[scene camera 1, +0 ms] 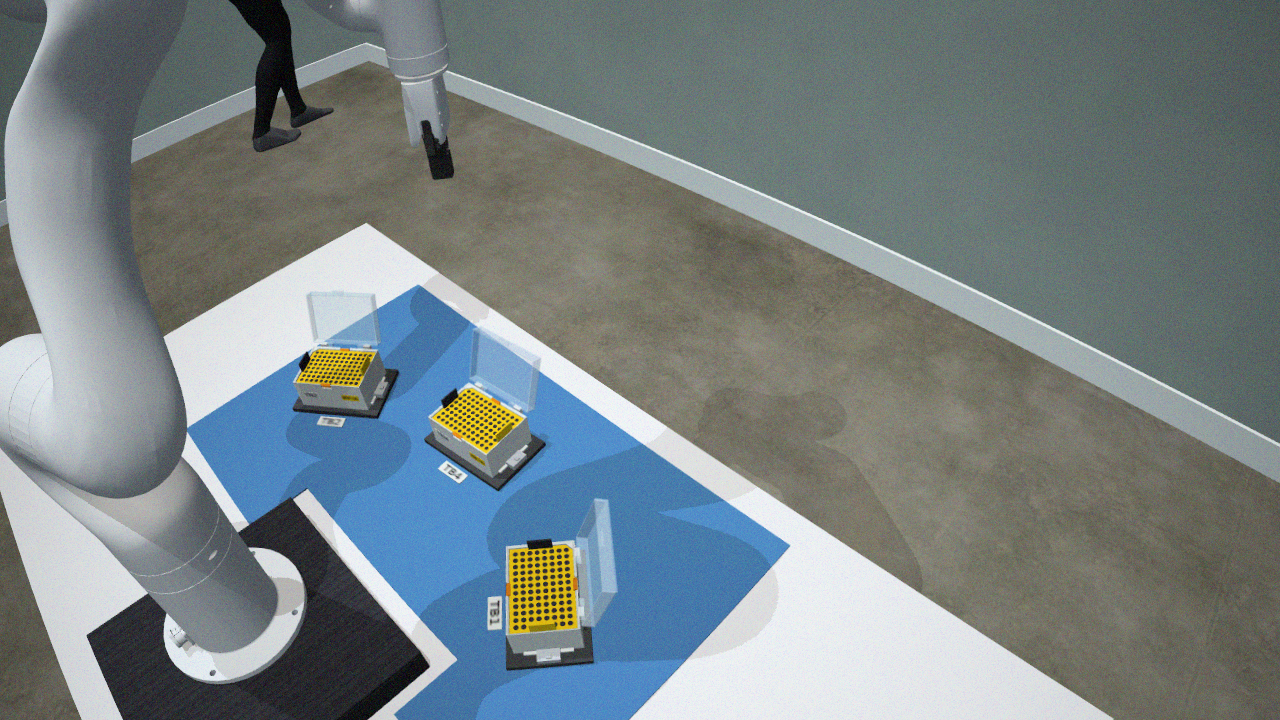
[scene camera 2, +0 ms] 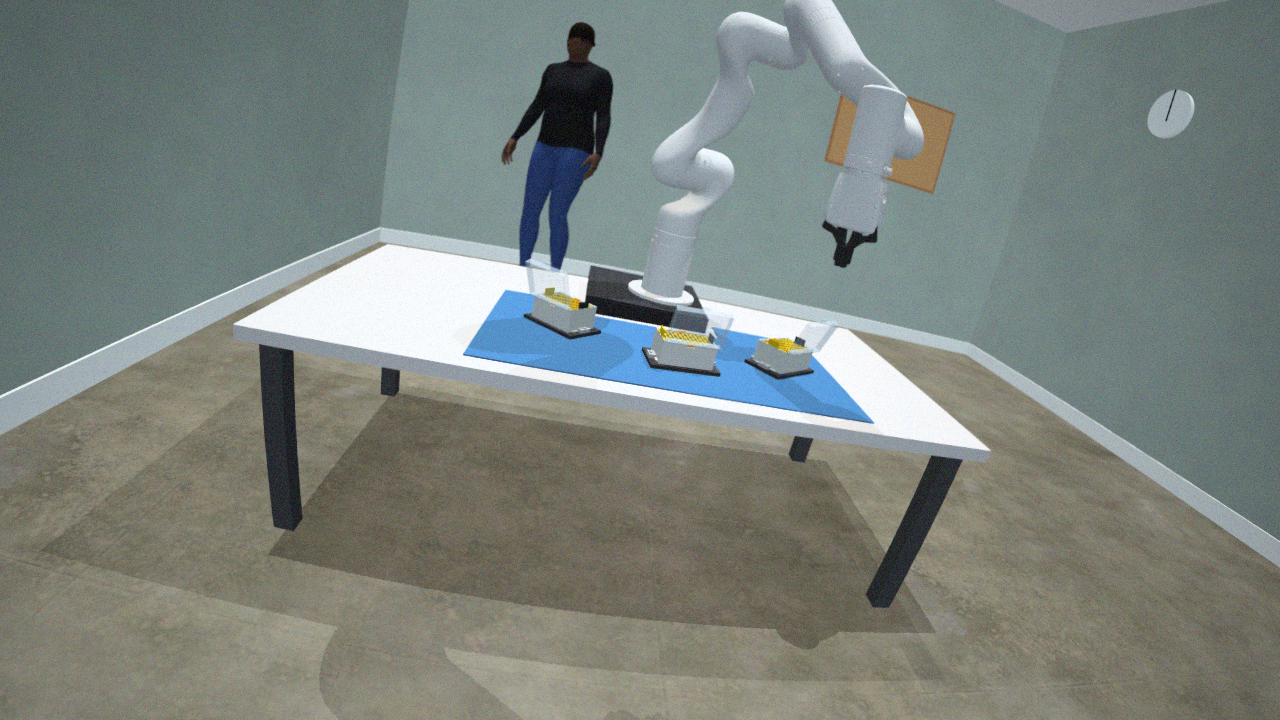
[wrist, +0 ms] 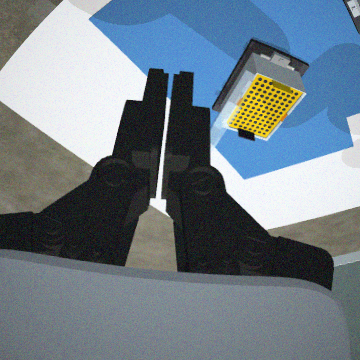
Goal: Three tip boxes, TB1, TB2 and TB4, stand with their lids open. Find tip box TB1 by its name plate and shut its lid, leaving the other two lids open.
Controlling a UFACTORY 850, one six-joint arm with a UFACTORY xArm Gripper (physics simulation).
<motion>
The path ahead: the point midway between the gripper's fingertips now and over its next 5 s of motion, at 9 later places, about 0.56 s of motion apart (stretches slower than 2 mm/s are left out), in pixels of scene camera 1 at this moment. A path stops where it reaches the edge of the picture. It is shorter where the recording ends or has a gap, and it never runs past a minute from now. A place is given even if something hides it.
The gripper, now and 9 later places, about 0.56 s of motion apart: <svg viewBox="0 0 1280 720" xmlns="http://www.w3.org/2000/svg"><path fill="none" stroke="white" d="M443 176L449 263L460 350L627 413L662 461L663 519L614 529L571 535L533 549L536 558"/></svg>
</motion>
